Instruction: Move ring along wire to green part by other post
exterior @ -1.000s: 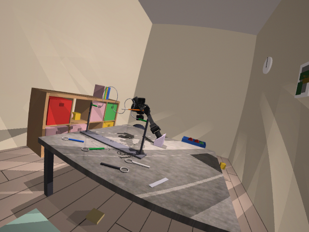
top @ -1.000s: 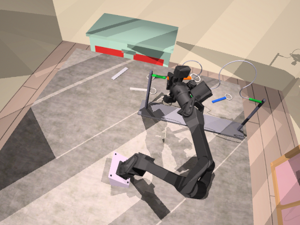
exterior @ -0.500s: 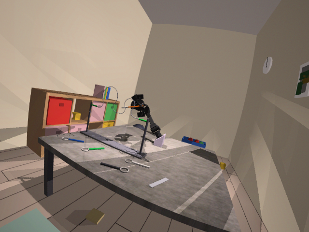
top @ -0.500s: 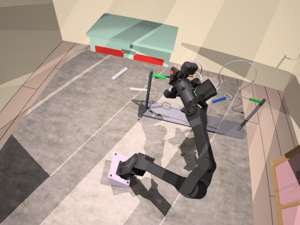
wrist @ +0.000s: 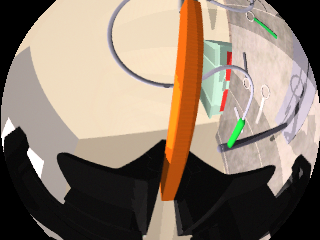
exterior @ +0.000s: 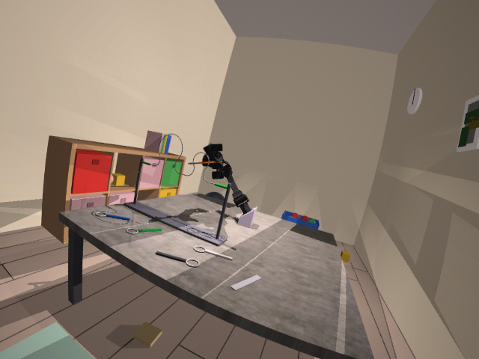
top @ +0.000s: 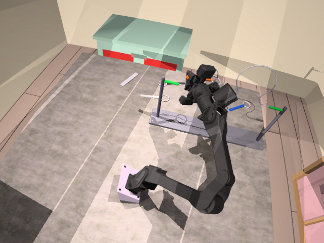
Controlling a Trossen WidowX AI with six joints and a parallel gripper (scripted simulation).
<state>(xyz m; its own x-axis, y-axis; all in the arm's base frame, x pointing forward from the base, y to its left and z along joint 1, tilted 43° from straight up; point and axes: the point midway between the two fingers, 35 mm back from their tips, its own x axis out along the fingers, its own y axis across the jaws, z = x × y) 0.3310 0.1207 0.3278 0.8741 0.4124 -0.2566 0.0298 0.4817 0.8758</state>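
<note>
Now: the ring with orange handle 10 mm ahead of my gripper tip, 90 mm to the right of it and 20 mm below it. From my gripper tip the other things lie so: flat white strip (290 mm ahead, 330 mm to the left, 380 mm below).
</note>
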